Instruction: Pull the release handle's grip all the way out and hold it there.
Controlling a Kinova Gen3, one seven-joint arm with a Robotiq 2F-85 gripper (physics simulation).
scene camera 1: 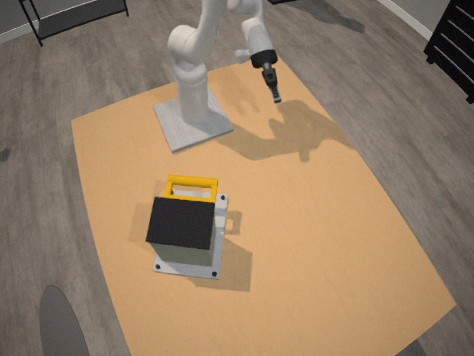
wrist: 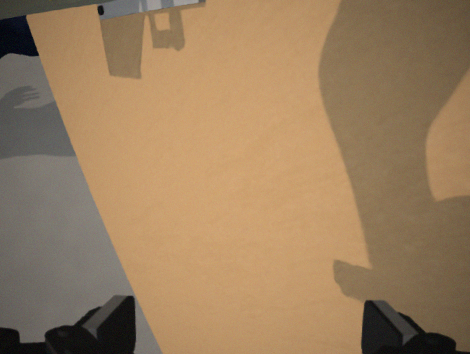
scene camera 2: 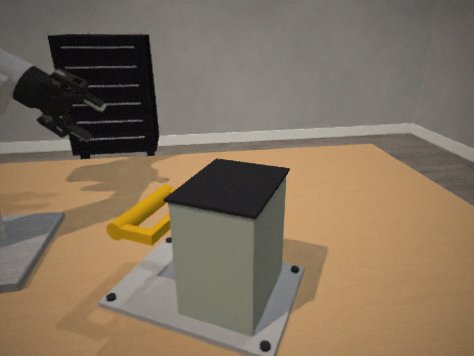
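Note:
The release handle's yellow grip [scene camera 1: 193, 181] [scene camera 2: 142, 212] is a bar on two side arms, sticking out from the side of a grey-green box [scene camera 1: 185, 254] [scene camera 2: 215, 265] that faces the robot's base. The box has a black top [scene camera 1: 182, 222] [scene camera 2: 230, 187] and stands on a light grey plate [scene camera 1: 187, 270] [scene camera 2: 145, 310]. The handle's inner ends are hidden by the box. My gripper [scene camera 1: 277, 100] [scene camera 2: 99, 123] [wrist: 248, 325] is open and empty. It hangs high above the table, well apart from the grip, towards the far right in scene camera 1's view.
The robot's base plate [scene camera 1: 172, 135] [scene camera 2: 30, 250] stands on the orange table top [scene camera 1: 310, 240] [scene camera 2: 390, 225], behind the handle in scene camera 1's view. A black drawer cabinet [scene camera 1: 452, 45] [scene camera 2: 152, 100] stands on the floor beyond the table. In the wrist view, a corner of the light grey plate [wrist: 122, 10] shows at the top.

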